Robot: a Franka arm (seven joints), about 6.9 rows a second.
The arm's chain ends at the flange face. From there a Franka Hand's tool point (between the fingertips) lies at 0.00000 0.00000 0.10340 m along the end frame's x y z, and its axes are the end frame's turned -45 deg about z.
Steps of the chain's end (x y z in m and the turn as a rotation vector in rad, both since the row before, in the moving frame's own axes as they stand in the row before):
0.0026, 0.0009, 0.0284, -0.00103, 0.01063, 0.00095
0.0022, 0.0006, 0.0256, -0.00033, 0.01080, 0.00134
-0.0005, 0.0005, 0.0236, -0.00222, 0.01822, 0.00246
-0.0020, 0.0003, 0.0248, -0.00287, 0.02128, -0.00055
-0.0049, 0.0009, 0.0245, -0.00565, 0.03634, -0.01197
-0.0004, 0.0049, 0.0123, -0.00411, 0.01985, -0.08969
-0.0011, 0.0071, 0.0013, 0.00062, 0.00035, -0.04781
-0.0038, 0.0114, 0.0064, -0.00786, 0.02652, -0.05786
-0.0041, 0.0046, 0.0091, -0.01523, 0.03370, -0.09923
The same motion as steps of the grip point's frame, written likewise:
0.0019, 0.0033, 0.0284, -0.00824, 0.00679, 0.00095
0.0019, 0.0028, 0.0256, -0.00787, 0.00740, 0.00134
0.0005, 0.0015, 0.0236, -0.01445, 0.01131, 0.00246
-0.0003, 0.0006, 0.0248, -0.01708, 0.01302, -0.00055
-0.0018, 0.0002, 0.0244, -0.02969, 0.02170, -0.01197
-0.0025, 0.0049, 0.0123, -0.01694, 0.01113, -0.08969
-0.0057, 0.0042, 0.0013, 0.00019, 0.00069, -0.04781
-0.0093, 0.0078, 0.0064, -0.02431, 0.01319, -0.05786
-0.0046, 0.0039, 0.0090, -0.03460, 0.01306, -0.09923

